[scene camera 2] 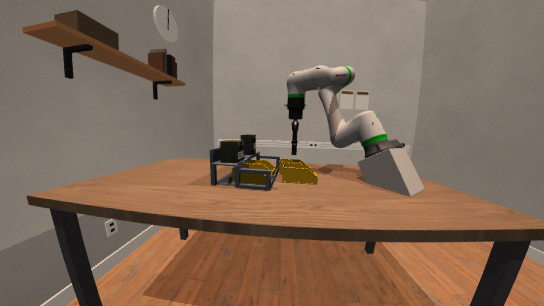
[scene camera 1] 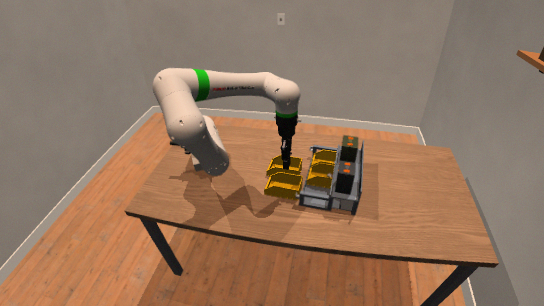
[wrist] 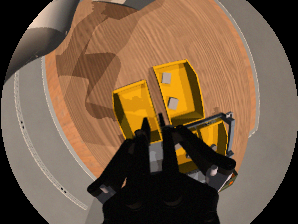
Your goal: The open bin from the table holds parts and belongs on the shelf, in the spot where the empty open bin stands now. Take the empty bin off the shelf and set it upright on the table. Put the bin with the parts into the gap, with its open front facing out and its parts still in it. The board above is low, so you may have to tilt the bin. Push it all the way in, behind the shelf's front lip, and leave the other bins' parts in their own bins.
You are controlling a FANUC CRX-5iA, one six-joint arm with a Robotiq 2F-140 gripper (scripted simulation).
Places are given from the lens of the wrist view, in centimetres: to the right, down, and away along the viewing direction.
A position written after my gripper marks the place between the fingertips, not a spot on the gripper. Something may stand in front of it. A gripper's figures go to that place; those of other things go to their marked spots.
my gripper [wrist: 154,121]: 1, 2, 21
yellow bin [wrist: 184,85]: 11, -9, 30
blue-grey shelf rack [wrist: 227,118]: 26, 2, 27
The marked spots on the yellow bin and the blue-grey shelf rack are 19 cm apart.
